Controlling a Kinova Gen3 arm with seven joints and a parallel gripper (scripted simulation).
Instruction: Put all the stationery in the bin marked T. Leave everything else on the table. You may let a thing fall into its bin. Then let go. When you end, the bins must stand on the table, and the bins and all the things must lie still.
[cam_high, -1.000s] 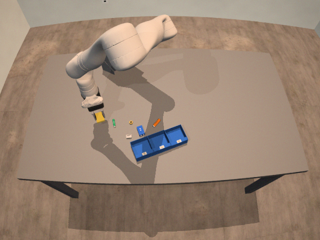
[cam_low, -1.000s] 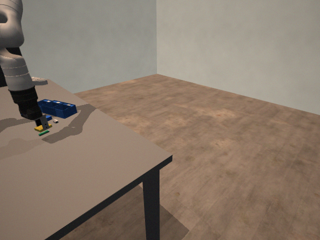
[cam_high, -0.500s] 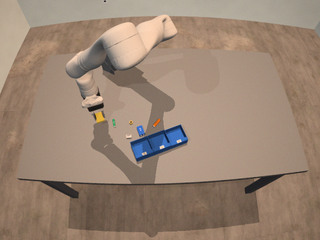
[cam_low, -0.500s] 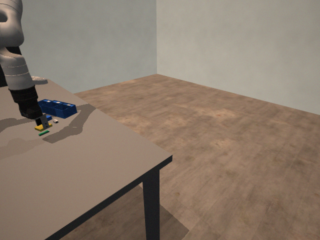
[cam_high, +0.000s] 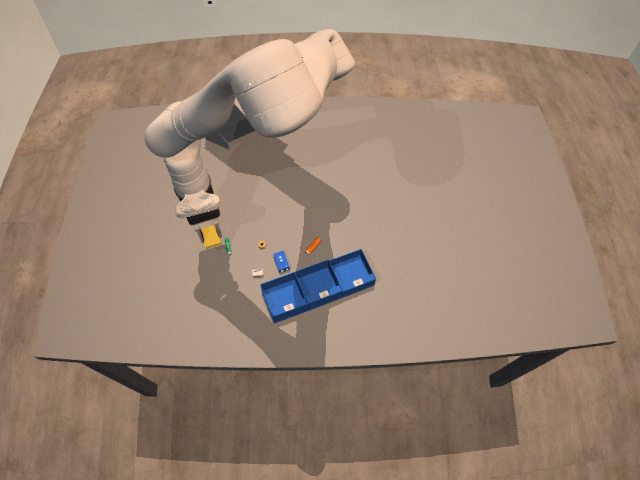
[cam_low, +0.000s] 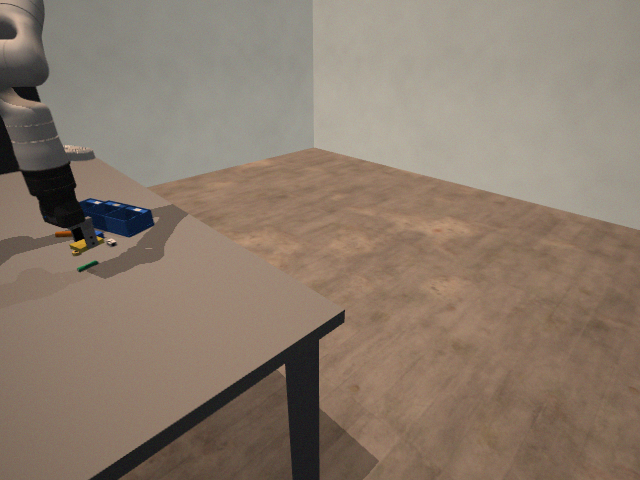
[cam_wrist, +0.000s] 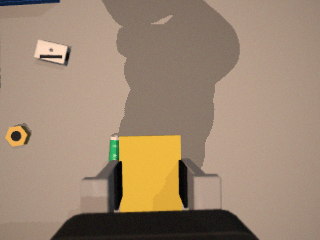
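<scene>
The blue three-compartment bin lies 270 mm to the left of my hand, 60 mm below it and 60 mm ahead of it. Round my hand: yellow pad 20 mm below; then green marker 80 mm below, 30 mm to the left, 10 mm behind; then yellow ring 110 mm to the left, 80 mm below, 30 mm behind.
</scene>
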